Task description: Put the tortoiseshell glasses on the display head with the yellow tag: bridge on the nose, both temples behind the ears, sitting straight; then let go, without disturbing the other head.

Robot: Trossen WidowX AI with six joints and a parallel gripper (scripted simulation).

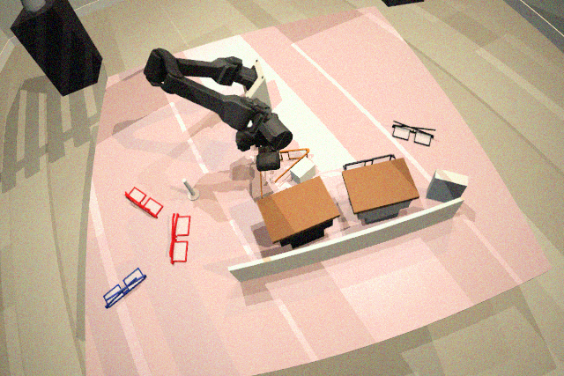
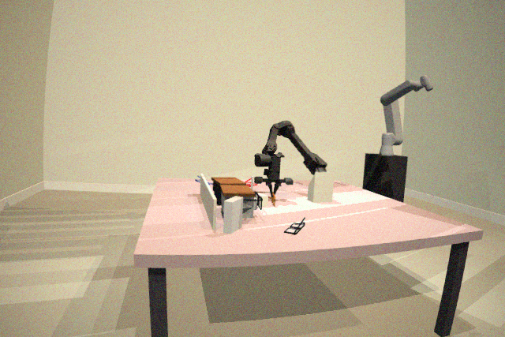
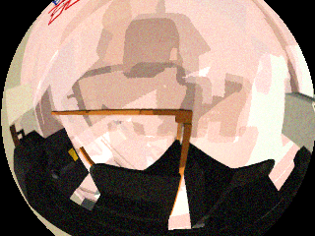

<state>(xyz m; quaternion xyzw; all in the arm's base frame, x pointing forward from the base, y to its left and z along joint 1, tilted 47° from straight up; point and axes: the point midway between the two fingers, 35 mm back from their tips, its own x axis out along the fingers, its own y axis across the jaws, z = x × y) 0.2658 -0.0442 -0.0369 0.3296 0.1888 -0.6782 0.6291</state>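
The white peg lies 40 mm ahead of my gripper tip, 260 mm to the right of it and 10 mm above it. From my gripper tip the other things lie so: pale tag block 80 mm ahead, 70 mm to the left, 10 mm above; then long white wall 340 mm ahead, 130 mm to the left, 40 mm above; then grey block 280 mm ahead, 430 mm to the left, 40 mm above.
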